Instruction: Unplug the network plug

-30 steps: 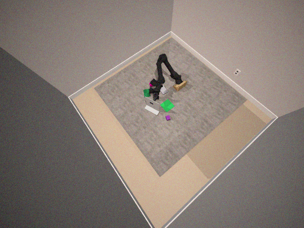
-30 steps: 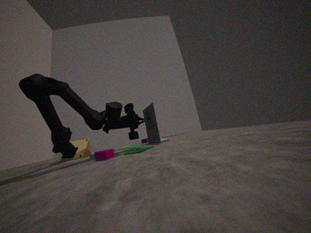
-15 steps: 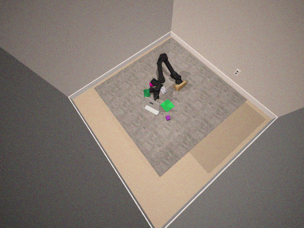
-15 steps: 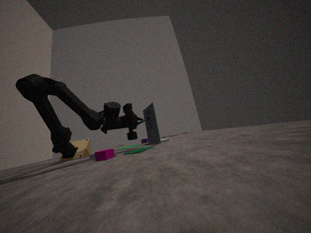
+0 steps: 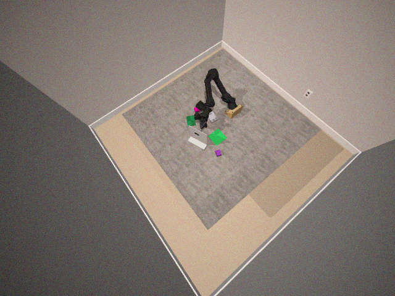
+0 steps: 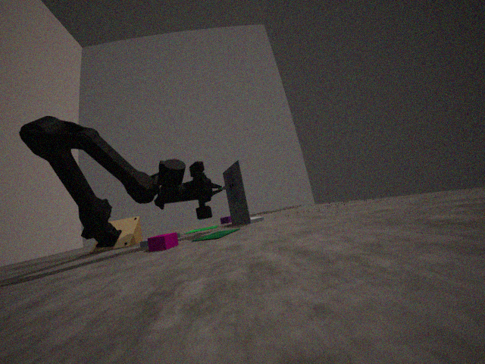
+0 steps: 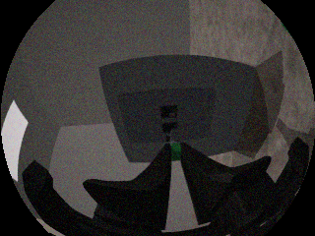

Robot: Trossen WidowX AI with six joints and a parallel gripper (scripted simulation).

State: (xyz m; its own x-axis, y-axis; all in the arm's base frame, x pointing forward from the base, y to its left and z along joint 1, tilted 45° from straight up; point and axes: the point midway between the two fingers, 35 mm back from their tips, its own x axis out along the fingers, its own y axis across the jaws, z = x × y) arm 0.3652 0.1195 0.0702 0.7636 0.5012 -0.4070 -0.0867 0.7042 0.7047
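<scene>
The bright green marked square lies 14 cm below my gripper tip, 11 cm behind it and 9 cm to the left of it. Round my gripper tip: green network plug: right at my gripper tip; then upright grey panel: 5 cm ahead, 4 cm below, 2 cm to the left.
</scene>
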